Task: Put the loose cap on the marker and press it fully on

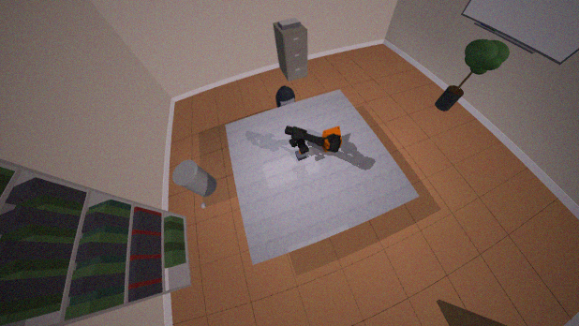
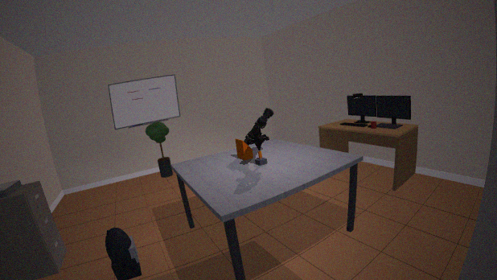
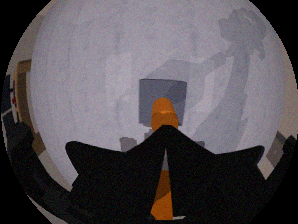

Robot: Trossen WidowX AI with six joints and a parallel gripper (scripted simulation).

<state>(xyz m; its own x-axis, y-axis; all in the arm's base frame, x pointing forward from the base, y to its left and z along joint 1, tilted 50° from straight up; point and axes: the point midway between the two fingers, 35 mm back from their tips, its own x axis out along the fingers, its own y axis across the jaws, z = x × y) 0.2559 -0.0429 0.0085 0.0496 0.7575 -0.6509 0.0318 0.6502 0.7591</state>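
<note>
My gripper tip is now 40 mm above the orange marker cap. Round my gripper tip: holder block (100 mm below).
</note>
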